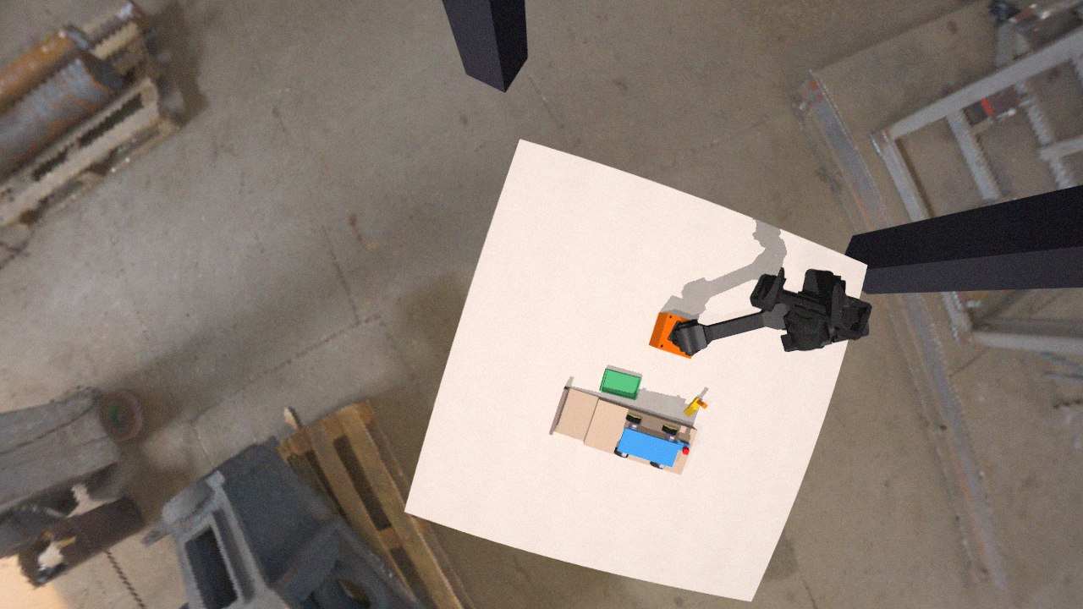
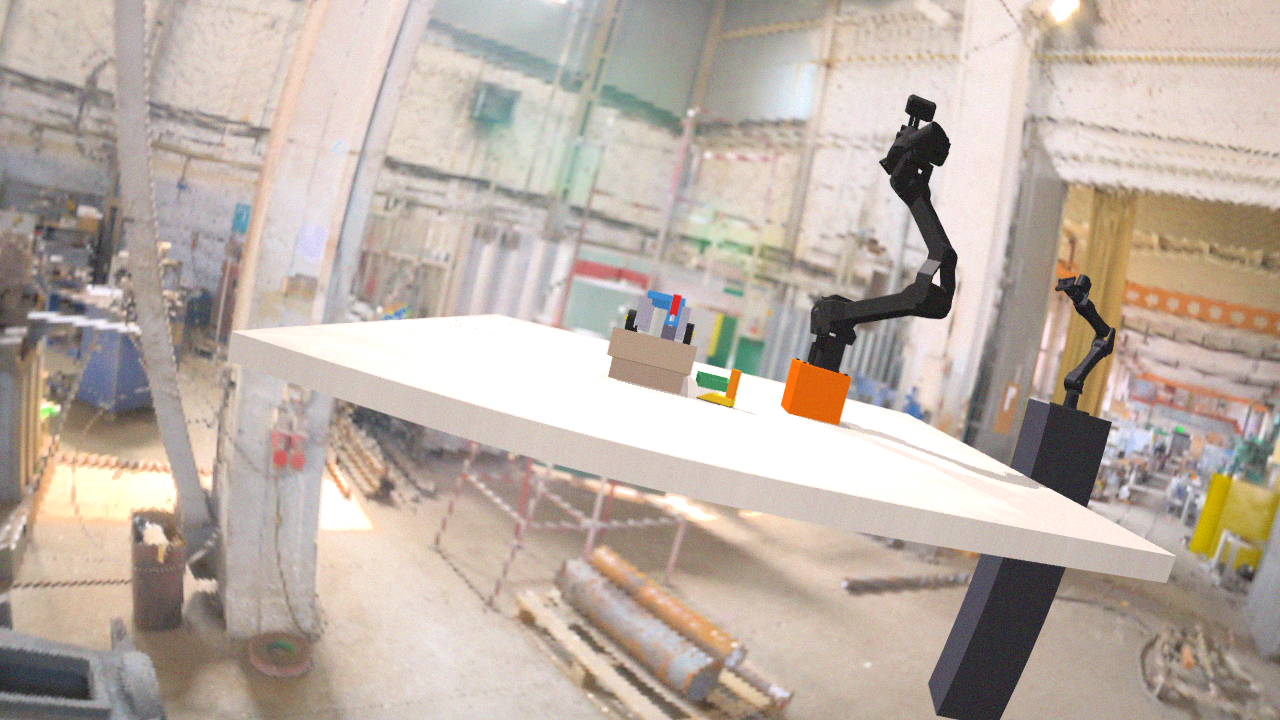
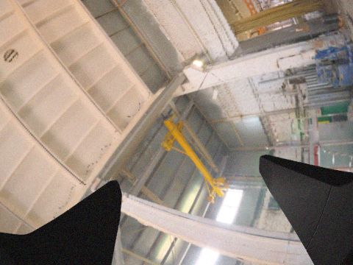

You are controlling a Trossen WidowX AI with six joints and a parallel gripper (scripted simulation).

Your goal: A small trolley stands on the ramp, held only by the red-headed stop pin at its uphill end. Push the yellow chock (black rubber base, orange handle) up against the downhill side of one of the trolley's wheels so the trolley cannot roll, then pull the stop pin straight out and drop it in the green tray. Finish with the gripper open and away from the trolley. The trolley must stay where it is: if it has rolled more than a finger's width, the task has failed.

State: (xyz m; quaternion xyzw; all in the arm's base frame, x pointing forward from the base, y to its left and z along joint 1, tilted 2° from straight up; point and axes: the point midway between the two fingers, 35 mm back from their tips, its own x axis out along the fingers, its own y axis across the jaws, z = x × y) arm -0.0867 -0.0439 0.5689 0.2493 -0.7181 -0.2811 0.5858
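Now: gripper tip 28 cm short of the yellow chock, 26 cm to the right of it and 67 cm above it. From my gripper tip the other things lie so: red-headed stop pin 40 cm ahead, 25 cm to the left, 56 cm below; then green tray 33 cm ahead, 1 cm to the left, 70 cm below; then blue trolley 44 cm ahead, 14 cm to the left, 58 cm below.
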